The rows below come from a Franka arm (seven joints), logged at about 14 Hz.
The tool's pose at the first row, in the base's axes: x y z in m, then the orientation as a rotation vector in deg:
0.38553, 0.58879, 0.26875, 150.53, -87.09, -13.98
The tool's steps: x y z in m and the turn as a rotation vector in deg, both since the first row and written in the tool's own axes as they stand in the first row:
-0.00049, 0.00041, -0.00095, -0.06, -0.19, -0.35
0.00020, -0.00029, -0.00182, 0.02, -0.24, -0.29
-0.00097, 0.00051, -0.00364, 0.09, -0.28, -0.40
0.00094, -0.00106, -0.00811, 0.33, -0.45, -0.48
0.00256, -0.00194, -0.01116, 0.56, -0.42, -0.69
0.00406, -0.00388, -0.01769, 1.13, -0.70, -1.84
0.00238, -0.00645, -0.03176, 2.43, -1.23, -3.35
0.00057, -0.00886, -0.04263, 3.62, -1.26, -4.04
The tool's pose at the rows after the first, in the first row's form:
0.38512, 0.58901, 0.26979, 150.82, -86.67, -14.31
0.38621, 0.58877, 0.27047, 150.85, -86.80, -14.31
0.38530, 0.58939, 0.27250, 151.01, -86.71, -14.33
0.38840, 0.58853, 0.27646, 151.30, -86.78, -14.40
0.39051, 0.58757, 0.27917, 151.64, -86.62, -14.21
0.39412, 0.58726, 0.28513, 153.10, -85.52, -14.29
0.39810, 0.59005, 0.29869, 155.47, -84.36, -14.21
0.40129, 0.59285, 0.30914, 156.95, -84.05, -13.46

